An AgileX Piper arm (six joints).
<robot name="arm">
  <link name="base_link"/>
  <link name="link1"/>
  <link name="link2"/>
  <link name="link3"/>
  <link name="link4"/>
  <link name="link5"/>
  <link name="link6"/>
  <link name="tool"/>
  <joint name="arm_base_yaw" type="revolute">
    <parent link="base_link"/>
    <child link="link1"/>
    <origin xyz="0 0 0.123" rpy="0 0 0"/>
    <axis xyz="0 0 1"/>
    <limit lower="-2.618" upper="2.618"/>
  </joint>
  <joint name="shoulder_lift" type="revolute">
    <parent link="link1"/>
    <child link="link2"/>
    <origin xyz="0 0 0" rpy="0 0 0"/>
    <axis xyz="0 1 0"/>
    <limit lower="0" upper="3.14"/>
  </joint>
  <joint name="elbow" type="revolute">
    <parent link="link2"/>
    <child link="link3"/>
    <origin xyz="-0.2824 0 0.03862" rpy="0 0 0"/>
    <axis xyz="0 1 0"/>
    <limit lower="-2.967" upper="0"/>
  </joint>
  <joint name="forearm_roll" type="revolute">
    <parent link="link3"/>
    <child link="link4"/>
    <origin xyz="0.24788 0 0.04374" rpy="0 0 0"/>
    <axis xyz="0.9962 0 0.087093"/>
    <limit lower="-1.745" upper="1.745"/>
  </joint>
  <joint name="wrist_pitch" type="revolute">
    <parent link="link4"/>
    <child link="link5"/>
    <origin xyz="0 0 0" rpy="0 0 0"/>
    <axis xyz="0 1 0"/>
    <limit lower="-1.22" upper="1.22"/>
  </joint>
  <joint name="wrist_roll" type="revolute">
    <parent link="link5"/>
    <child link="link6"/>
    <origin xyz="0.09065 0 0.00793" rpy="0 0 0"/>
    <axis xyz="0.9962 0 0.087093"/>
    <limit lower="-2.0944" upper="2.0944"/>
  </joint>
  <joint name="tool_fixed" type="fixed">
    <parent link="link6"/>
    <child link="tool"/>
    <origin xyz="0 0 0" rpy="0 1.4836 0"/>
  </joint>
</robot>
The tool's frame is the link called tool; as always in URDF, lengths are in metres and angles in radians.
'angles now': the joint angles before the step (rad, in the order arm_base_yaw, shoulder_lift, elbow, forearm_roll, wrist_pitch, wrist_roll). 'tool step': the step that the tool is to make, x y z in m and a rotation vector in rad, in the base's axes. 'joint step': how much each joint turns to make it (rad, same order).
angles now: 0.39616, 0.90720, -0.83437, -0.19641, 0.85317, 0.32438
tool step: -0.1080, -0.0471, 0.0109, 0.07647, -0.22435, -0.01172
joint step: 0.00176, -0.50825, 0.10789, -0.00199, 0.16261, -0.02811
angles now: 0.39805, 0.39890, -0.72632, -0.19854, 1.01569, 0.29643
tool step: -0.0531, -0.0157, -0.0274, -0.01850, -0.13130, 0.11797
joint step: 0.00005, -0.30274, 0.09652, 0.08472, 0.06995, -0.17142
